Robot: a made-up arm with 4 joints. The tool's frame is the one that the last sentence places.
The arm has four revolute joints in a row. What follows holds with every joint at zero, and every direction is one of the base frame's. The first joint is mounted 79 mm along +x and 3 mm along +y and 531 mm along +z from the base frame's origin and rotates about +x. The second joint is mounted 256 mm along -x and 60 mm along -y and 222 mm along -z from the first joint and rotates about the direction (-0.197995, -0.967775, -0.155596). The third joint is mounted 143 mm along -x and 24 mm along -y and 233 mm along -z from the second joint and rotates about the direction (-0.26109, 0.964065, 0.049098). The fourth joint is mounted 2 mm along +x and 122 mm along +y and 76 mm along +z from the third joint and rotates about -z. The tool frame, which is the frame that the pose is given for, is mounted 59 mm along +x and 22 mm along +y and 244 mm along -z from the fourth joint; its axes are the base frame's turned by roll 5.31, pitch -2.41 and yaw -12.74 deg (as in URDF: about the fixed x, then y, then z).
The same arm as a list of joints. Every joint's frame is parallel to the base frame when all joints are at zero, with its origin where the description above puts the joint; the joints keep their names.
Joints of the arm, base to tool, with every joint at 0 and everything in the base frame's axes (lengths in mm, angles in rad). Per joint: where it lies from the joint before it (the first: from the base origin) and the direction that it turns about. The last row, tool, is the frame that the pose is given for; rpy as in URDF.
joint 1: offset 79 3 531 axis 1 0 0
joint 2: offset -256 -60 -222 axis -0.197995 -0.967775 -0.155596
joint 3: offset -143 -24 -233 axis -0.26109 0.964065 0.049098
joint 4: offset 2 122 76 axis 0 0 -1
tool: offset 59 22 -244 rpy 0.0927 -0.0421 -0.2224

